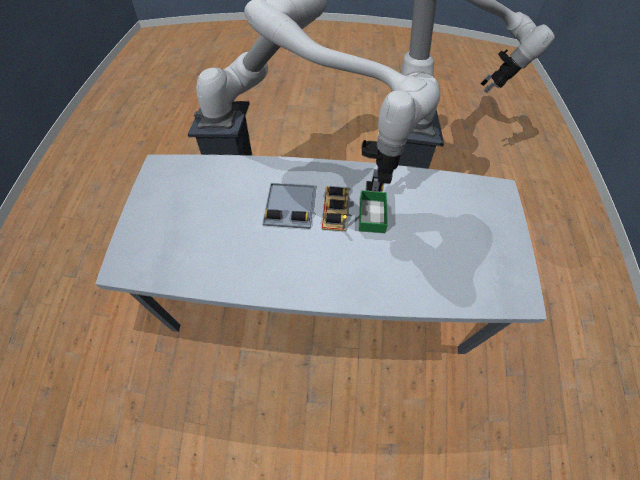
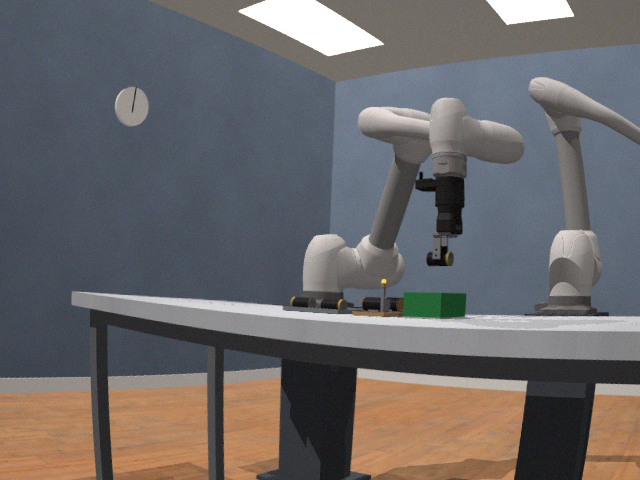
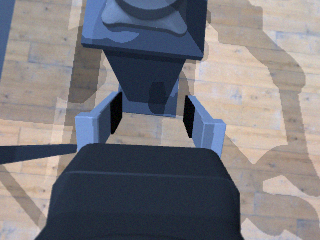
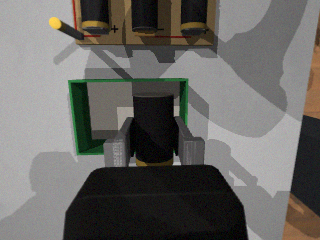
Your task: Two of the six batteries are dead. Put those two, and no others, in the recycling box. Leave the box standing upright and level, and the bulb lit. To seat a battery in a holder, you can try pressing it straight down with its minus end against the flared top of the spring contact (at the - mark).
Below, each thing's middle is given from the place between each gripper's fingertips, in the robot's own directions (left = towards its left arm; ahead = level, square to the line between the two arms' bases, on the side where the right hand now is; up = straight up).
Right now my right hand is 140 mm above the green recycling box [image 2: 415, 305], 30 mm short of it and 10 mm to the right of it. Also, from my right hand: grey tray [image 1: 287, 197]: 310 mm to the right, 160 mm below.
The green recycling box lies 60 cm ahead of my left hand, 56 cm to the right of it and 25 cm below it. The rest, counted from my left hand: grey tray 57 cm ahead, 88 cm to the right, 26 cm below.
